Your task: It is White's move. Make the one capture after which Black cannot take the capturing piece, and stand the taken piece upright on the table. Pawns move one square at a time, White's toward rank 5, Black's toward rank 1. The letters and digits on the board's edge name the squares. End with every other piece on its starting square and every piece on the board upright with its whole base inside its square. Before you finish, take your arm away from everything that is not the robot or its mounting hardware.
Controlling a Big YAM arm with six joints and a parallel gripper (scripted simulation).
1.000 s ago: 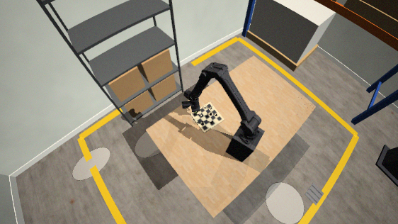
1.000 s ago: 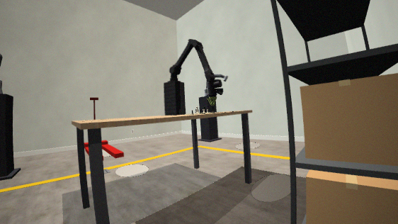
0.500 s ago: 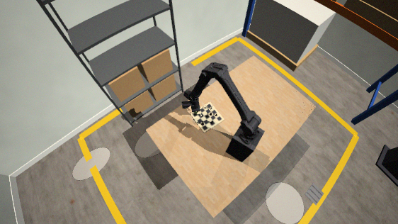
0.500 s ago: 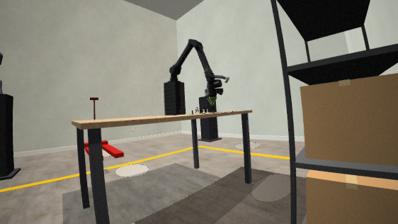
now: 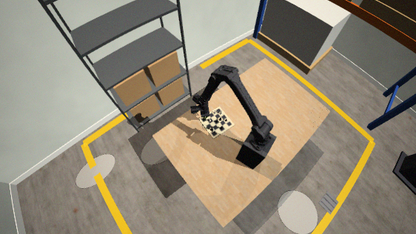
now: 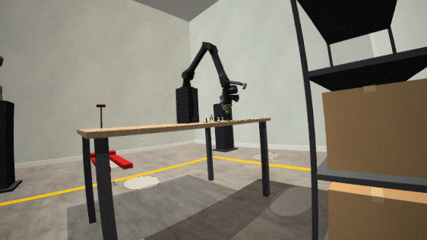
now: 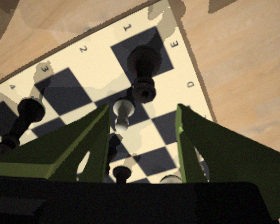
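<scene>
Now: hand 4 cm above the dark chess piece. Round my hand: black piece (11 cm behind, 1 cm to the left, 4 cm below); then chessboard (8 cm behind, 6 cm to the right, 7 cm below); then white pawn (3 cm behind, 3 cm to the right, 6 cm below).
</scene>
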